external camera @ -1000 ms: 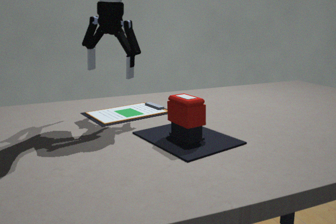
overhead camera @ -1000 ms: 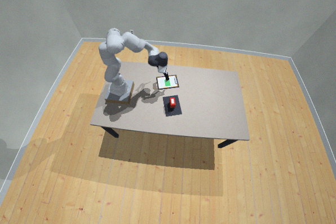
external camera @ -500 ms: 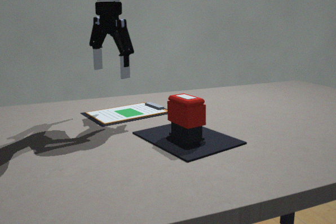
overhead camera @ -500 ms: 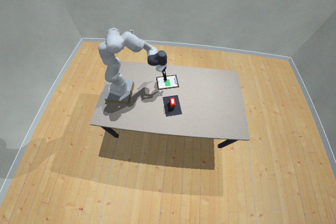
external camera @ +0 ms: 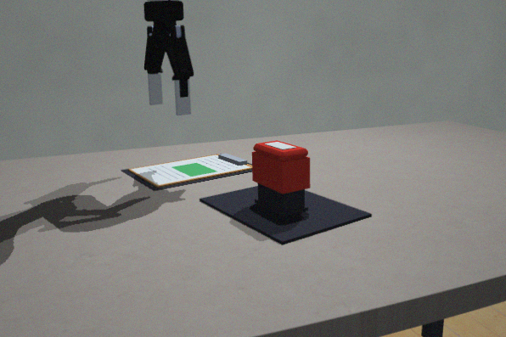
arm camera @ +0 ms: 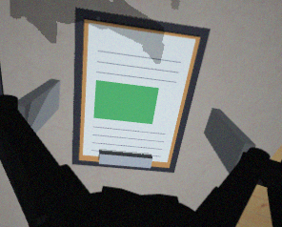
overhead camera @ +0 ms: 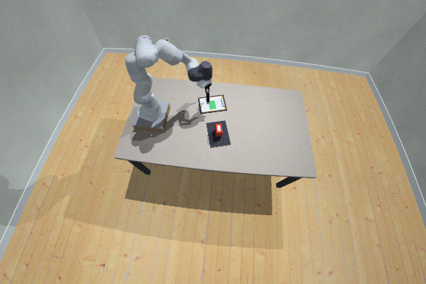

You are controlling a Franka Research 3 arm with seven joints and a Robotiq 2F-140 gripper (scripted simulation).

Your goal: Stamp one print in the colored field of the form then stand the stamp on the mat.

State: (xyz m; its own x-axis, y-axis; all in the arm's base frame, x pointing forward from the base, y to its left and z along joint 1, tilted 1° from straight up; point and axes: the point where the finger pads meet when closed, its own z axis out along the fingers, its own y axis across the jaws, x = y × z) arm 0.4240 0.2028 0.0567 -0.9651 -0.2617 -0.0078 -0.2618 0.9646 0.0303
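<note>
The stamp lies 140 mm ahead of my hand, 270 mm to the right of it and 90 mm below it. Also, from my hand: form (60 mm ahead, 20 mm to the left, 140 mm below); dark mat (140 mm ahead, 270 mm to the right, 140 mm below).
</note>
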